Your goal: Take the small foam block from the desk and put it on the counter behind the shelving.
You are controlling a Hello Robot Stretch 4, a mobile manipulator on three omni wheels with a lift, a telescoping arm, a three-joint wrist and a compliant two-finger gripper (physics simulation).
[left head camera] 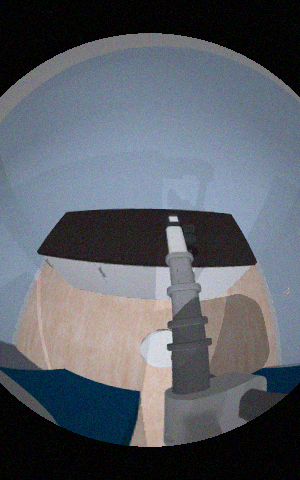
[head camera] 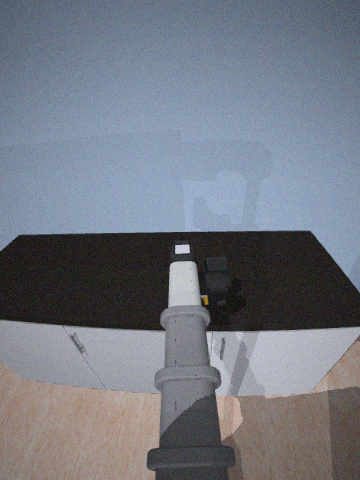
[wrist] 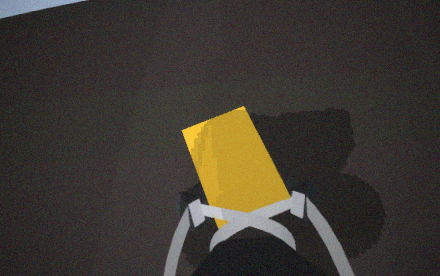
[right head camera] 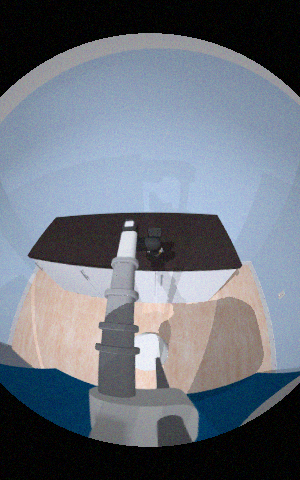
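Pixels of known places: gripper, fingertip midpoint: [wrist: 245, 194]; robot's base, link origin: [left head camera: 160, 347] [right head camera: 147, 350].
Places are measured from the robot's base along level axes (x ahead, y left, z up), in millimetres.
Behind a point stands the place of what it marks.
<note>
The foam block is a yellow rectangular block [wrist: 240, 160] {x 650, y -97, z 936 mm} [head camera: 205, 300] {x 607, y -74, z 909 mm}. It lies between the two fingers of my gripper [wrist: 247, 209] {x 641, y -99, z 886 mm}, which is shut on it, and its far end sticks out past the fingertips. The block is low at the dark counter top [wrist: 75, 125] {x 763, y 107, z 883 mm} [head camera: 100, 280] {x 761, y 366, z 883 mm} [left head camera: 115, 235] {x 772, y 346, z 883 mm} [right head camera: 90, 240] {x 767, y 393, z 883 mm}, with its shadow close beside it; whether it touches the surface I cannot tell. In the head view the arm and the dark wrist hide most of the block and the fingers. The shelving and the desk cannot be made out.
White cabinet fronts [head camera: 125, 357] {x 569, y 285, z 575 mm} with handles stand below the counter top. A blue wall [head camera: 100, 100] {x 1164, y 326, z 1562 mm} rises behind it. The telescoping arm [head camera: 187, 345] {x 250, y -2, z 1248 mm} [left head camera: 185, 300] {x 178, y 4, z 1251 mm} [right head camera: 120, 310] {x 167, y -8, z 1251 mm} reaches out over the counter's front edge. A white round object [left head camera: 156, 348] {x 4, y 48, z 187 mm} [right head camera: 147, 351] {x 3, y -12, z 187 mm} is on the wooden floor [left head camera: 90, 330] {x 131, y 815, z -28 mm}.
</note>
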